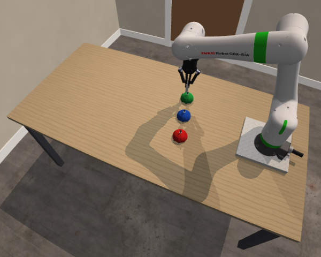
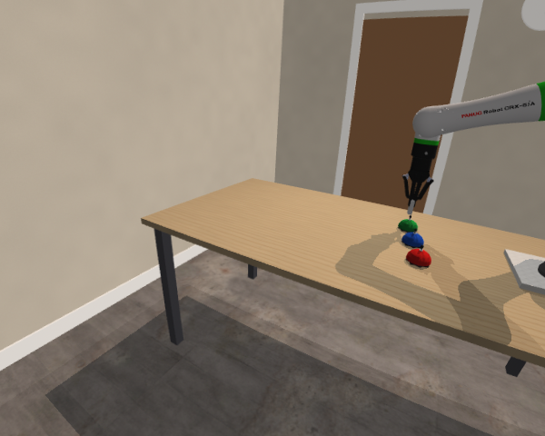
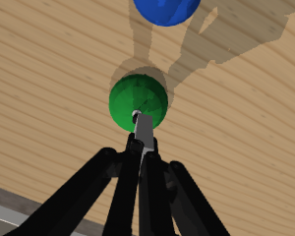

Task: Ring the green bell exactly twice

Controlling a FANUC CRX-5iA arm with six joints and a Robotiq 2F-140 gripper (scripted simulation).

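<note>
Now: the green bell 10 mm behind my hand and 70 mm below it. Also, from my hand: red bell 120 mm behind, 270 mm to the left, 70 mm below; then blue bell 60 mm behind, 130 mm to the left, 70 mm below.
</note>
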